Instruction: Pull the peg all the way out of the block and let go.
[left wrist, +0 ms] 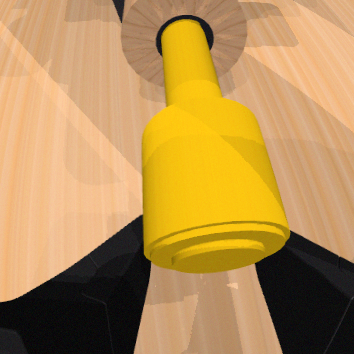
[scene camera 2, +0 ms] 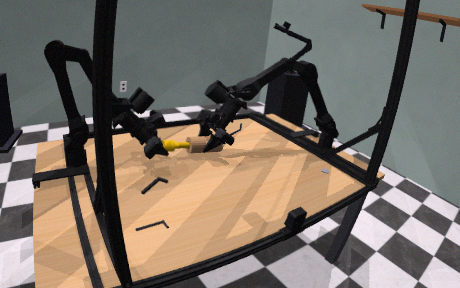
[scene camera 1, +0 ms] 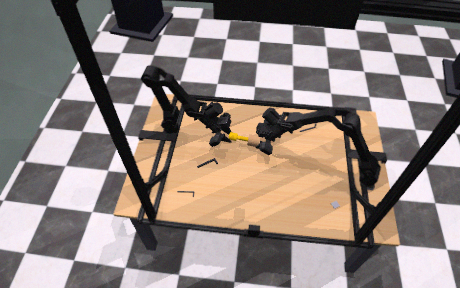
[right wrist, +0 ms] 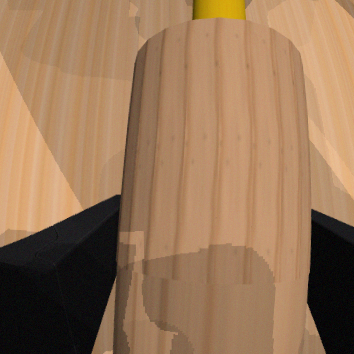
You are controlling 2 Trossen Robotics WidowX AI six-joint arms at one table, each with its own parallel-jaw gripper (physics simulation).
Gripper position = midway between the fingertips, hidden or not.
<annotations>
My left gripper (scene camera 2: 166, 152) grips a yellow peg (left wrist: 210, 202).
</annotations>
